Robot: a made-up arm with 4 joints.
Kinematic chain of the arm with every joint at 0, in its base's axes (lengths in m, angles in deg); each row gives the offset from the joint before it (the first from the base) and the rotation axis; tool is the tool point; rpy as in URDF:
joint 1: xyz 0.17 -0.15 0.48 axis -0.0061 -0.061 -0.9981
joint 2: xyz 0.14 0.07 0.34 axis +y
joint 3: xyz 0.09 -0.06 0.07 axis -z
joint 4: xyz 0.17 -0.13 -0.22 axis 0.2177 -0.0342 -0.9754
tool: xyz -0.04 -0.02 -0.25 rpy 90 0 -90
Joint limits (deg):
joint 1: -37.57..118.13
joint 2: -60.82..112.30
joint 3: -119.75..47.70
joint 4: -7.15..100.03
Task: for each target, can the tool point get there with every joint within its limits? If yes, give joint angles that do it. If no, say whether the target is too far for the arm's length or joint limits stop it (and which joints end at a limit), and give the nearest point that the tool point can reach.
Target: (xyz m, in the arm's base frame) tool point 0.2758 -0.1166 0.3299
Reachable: yes | joints -10.46 38.45 -48.61 5.05
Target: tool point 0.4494 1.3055 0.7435
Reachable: no: too far | nearest point 0.4811 0.3709 0.7603 | short by 0.935 m
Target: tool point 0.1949 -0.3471 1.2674
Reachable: no: joint limits stop it (at a limit: joint 1, joint 2, joint 3, joint 4) | nearest point 0.1067 -0.4552 0.9220 | short by 0.373 m
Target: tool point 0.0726 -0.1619 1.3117
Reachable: no: joint limits stop it (at a limit: joint 1, joint 2, joint 3, joint 4) | nearest point -0.1250 -0.0982 0.9617 | short by 0.407 m
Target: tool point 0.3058 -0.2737 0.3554
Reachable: yes | joints 22.27 29.29 4.56 63.15
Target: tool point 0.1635 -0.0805 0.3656
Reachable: yes | joints -9.65 50.29 -36.87 66.63
